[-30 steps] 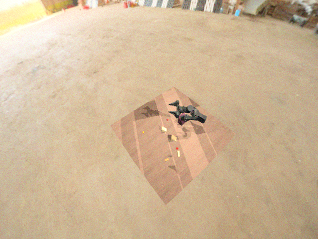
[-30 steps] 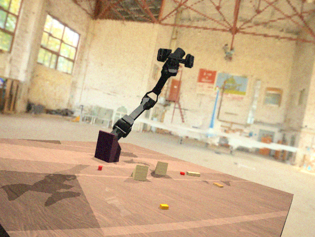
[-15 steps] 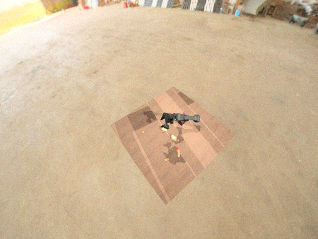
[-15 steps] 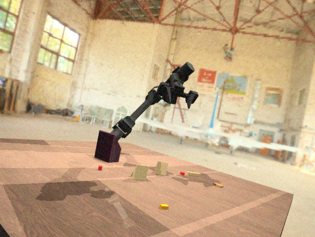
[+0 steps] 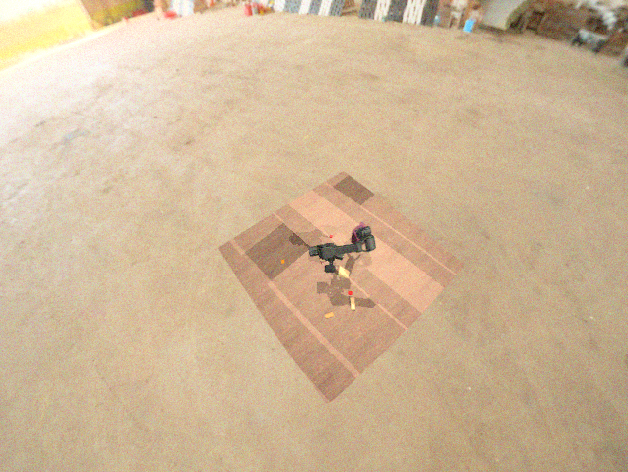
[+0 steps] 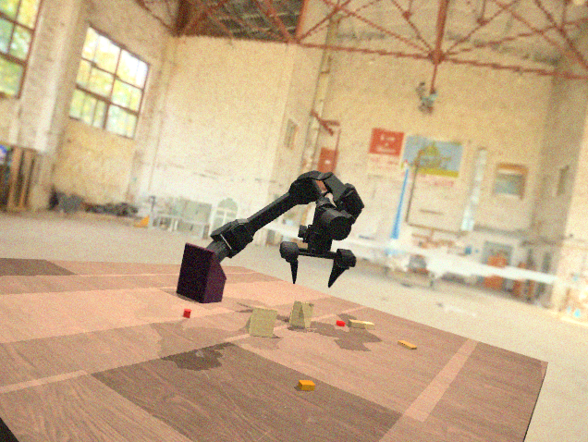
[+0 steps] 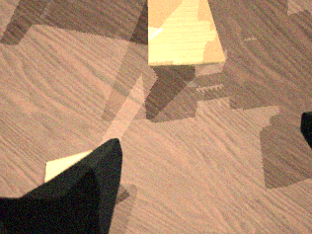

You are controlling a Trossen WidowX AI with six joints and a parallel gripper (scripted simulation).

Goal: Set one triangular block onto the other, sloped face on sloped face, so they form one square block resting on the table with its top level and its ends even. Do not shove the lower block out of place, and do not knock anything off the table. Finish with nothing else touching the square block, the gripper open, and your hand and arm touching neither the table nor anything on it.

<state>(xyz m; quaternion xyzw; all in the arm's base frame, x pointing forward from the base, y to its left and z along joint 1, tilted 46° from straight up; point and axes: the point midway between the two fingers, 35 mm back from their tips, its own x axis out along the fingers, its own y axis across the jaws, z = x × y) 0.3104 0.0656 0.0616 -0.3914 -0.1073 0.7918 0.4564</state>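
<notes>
Now: the triangular block 100 mm below my gripper tip, 40 mm to the left of it and 40 mm behind it. The rest, counted from my gripper tip: red cube: 250 mm to the right, 160 mm behind, 110 mm below; then tan slab: 250 mm to the left, 110 mm below, 30 mm ahead; then orange piece: 270 mm to the right, 240 mm ahead, 120 mm below.
</notes>
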